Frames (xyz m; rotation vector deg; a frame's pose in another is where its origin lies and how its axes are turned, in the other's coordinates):
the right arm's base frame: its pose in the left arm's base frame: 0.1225 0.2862 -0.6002 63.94 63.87 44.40
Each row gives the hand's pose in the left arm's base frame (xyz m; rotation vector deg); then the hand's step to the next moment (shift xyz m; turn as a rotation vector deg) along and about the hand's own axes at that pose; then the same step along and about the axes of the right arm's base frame.
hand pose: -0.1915 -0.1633 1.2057 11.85 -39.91 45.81
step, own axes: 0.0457 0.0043 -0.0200 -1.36 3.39 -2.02
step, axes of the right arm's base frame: 0.0393 0.0257 0.0173 2.35 -1.97 -2.83
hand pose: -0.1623 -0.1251 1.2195 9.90 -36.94 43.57
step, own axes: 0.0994 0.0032 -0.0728 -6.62 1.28 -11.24
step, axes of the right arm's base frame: 0.1046 0.0308 0.0574 5.15 -12.05 -0.06
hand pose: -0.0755 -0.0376 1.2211 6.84 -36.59 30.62
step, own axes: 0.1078 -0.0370 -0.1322 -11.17 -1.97 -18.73
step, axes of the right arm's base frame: 0.1051 -0.0159 0.1384 5.86 -20.90 2.86
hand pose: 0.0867 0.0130 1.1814 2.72 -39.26 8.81
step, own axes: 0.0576 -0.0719 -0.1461 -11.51 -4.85 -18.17
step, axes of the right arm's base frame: 0.0196 -0.0808 0.1514 3.07 -21.54 3.57
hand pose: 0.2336 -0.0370 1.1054 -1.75 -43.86 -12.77
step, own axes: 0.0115 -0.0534 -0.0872 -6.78 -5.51 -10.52
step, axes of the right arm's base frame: -0.0247 -0.0714 0.0699 -0.73 -13.48 2.20
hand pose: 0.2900 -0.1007 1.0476 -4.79 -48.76 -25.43
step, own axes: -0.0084 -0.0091 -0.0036 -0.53 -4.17 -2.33
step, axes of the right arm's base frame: -0.0046 -0.0112 -0.0044 -3.21 -3.49 0.76
